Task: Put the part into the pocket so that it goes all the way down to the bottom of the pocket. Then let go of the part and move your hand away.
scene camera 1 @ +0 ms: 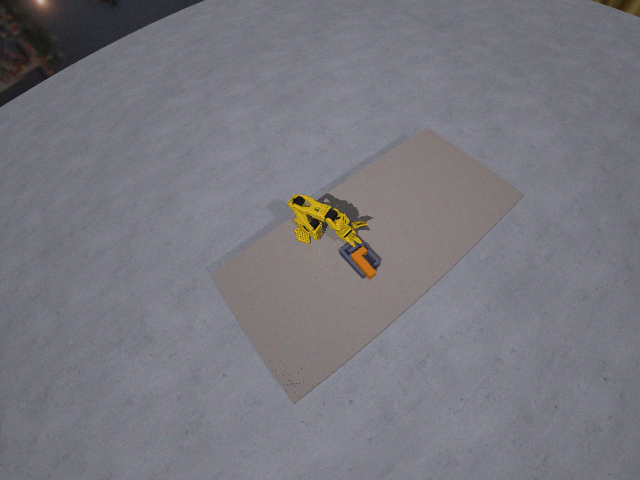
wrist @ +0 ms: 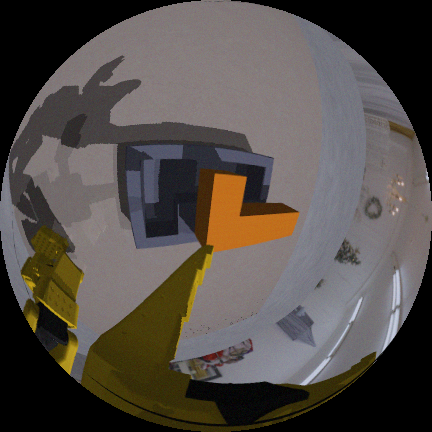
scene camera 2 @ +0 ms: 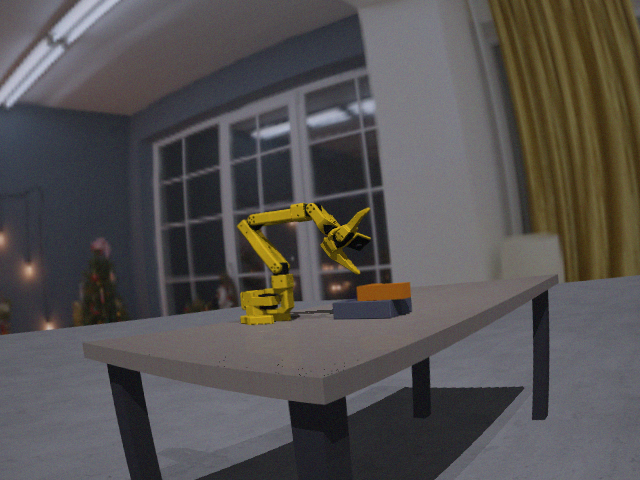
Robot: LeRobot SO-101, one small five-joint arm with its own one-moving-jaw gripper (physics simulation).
Labels:
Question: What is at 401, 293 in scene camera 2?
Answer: An orange L-shaped part.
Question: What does my gripper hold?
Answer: Nothing.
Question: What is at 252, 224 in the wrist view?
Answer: An orange L-shaped part.

